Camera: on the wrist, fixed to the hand. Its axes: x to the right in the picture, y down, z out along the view.
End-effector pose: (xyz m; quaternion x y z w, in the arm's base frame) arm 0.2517 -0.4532 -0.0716 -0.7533 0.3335 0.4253 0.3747
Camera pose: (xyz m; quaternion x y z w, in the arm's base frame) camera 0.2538 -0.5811 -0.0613 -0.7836 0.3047 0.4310 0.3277
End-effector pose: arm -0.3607 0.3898 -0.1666 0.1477 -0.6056 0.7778 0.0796
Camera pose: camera -0.4079 0.4831 -0.2409 0.1379 -0.6493 0.7406 0.1042
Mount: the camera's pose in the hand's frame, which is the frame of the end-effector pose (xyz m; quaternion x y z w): 0.0152 0.0589 -0.1130 -0.0609 0.0135 -0.0097 0.9980
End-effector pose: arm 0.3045 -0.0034 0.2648 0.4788 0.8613 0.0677 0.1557
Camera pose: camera 0.3067 0.0445 0.3838 0.4591 0.8622 0.1250 0.1736
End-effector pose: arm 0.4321 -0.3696 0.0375 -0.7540 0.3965 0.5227 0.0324
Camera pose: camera 0.4832 -0.4708 0.0977 0.7654 -0.3570 -0.5353 0.0139
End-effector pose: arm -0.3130 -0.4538 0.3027 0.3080 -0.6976 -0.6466 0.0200
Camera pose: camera -0.3009 -0.5628 0.3694 0.3217 -0.6536 -0.6838 0.0419
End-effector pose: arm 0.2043 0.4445 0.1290 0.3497 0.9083 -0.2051 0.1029
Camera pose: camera 0.2281 0.5433 0.2074 0.3367 0.9238 -0.1457 0.1097
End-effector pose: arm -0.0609 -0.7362 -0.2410 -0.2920 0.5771 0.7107 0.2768
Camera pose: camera -0.1034 -0.8569 -0.2318 -0.3235 0.5336 0.7378 0.2576
